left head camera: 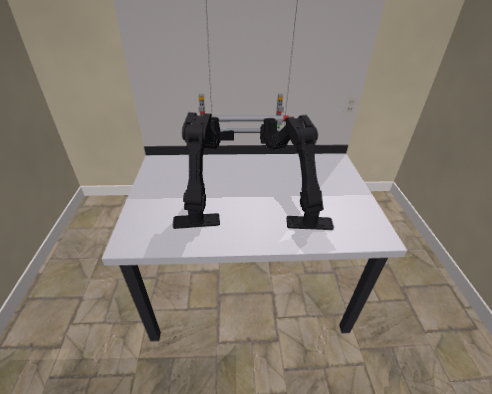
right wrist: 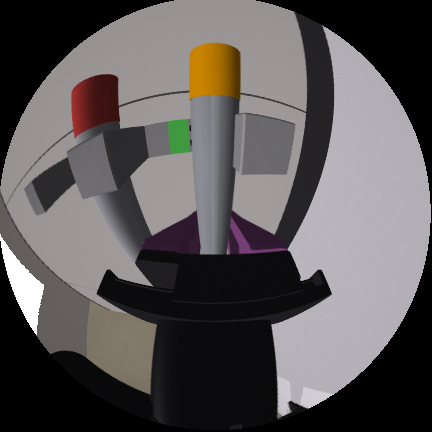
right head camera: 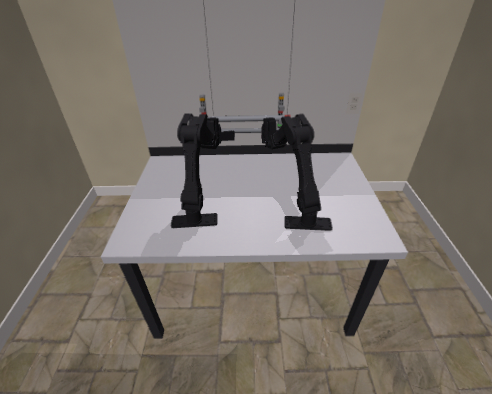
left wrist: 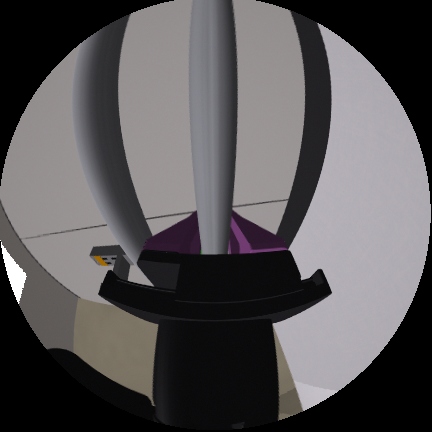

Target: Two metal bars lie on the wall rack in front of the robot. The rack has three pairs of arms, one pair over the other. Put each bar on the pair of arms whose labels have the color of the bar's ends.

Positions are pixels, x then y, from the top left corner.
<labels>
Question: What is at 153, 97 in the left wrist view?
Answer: A grey wall.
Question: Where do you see a dark strip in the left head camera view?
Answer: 224, 149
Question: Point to an orange-ended bar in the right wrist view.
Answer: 214, 68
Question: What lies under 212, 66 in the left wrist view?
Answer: An orange-ended bar.
</labels>
